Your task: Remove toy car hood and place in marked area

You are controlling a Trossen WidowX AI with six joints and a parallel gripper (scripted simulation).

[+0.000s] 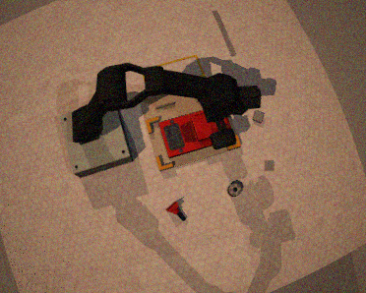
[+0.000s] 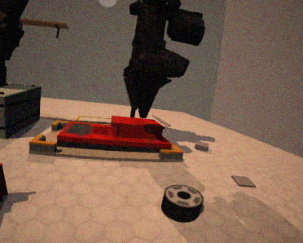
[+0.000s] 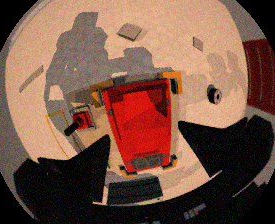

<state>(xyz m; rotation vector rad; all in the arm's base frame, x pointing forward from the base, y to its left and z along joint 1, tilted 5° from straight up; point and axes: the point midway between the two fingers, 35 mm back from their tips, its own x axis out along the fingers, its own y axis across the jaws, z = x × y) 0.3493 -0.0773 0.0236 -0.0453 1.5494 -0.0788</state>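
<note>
Right now my gripper tip is 20 mm above the hood. From my gripper tip the other things lie so: black wheel 200 mm to the right, 60 mm below, 10 mm ahead.
</note>
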